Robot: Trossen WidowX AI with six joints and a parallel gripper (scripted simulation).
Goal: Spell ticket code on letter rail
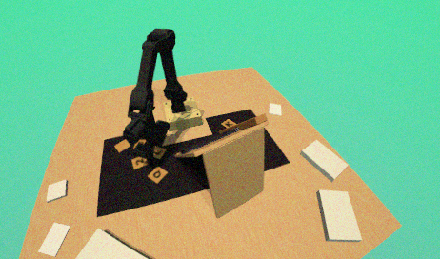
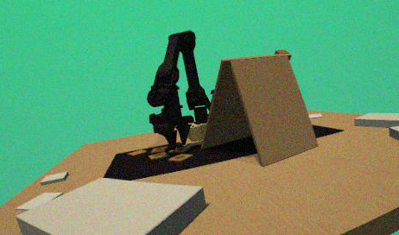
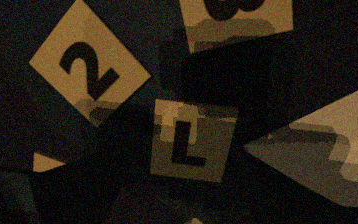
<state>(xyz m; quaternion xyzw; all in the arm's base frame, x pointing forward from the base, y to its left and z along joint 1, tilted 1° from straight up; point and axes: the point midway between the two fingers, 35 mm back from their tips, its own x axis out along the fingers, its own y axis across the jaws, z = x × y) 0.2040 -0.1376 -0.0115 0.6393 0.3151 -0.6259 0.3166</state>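
The black mat lies 140 mm to the left of my gripper tip and 10 mm below it. Round my gripper tip: white ticket: 160 mm to the left, 90 mm ahead, 80 mm above.
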